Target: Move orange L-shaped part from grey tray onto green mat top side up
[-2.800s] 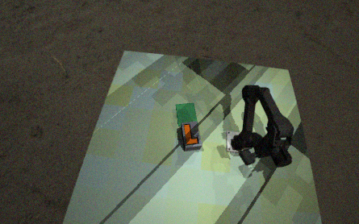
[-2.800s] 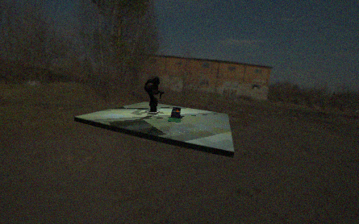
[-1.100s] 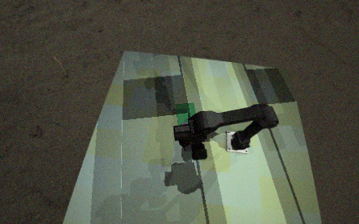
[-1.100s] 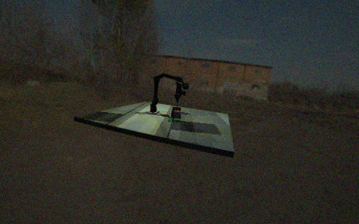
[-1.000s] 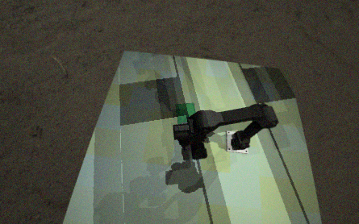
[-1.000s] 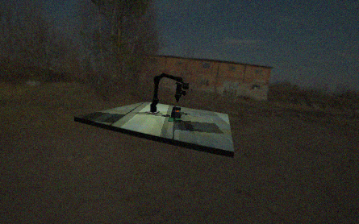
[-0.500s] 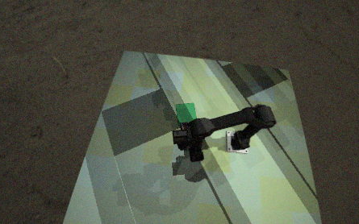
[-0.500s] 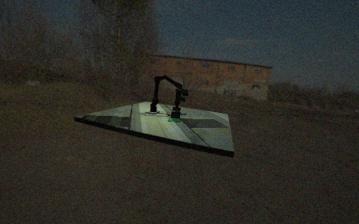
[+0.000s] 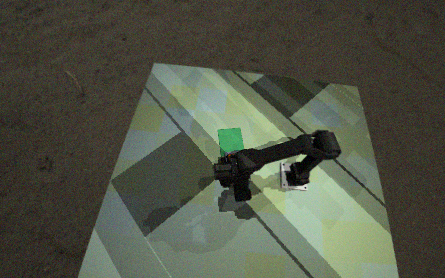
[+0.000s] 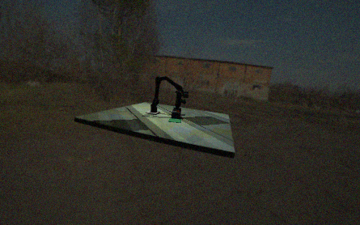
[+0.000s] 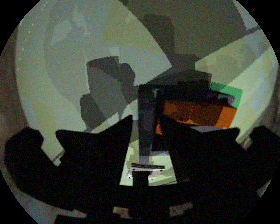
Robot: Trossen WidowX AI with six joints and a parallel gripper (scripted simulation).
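The orange L-shaped part lies 6 cm to the right of my gripper tip. Also, from my gripper tip: green mat 22 cm to the right, 7 cm below, 1 cm ahead.
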